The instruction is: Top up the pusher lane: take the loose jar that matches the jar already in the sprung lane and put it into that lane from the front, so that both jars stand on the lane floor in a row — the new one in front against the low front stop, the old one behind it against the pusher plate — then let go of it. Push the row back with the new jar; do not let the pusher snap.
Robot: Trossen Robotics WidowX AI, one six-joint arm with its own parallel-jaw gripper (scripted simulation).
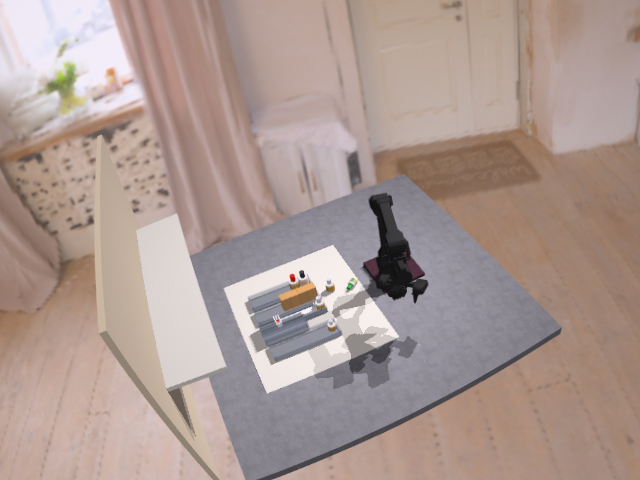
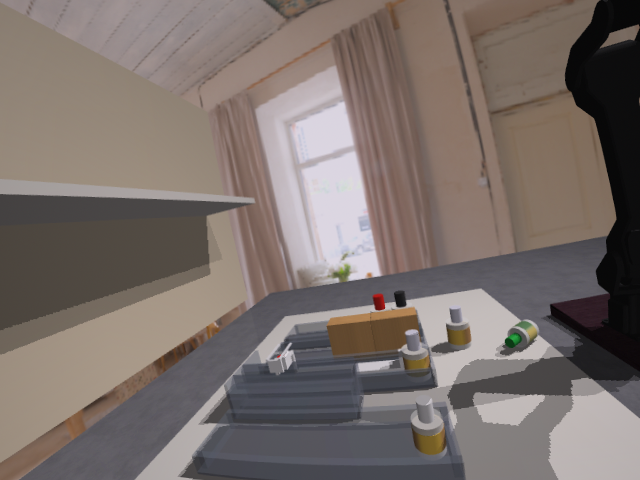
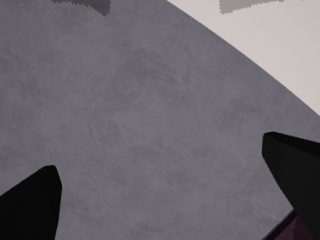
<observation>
The gripper is open and holds nothing. Also in view: a yellow-banded jar, a pale pusher plate and a grey lane.
The gripper is seen too in image 3.
</observation>
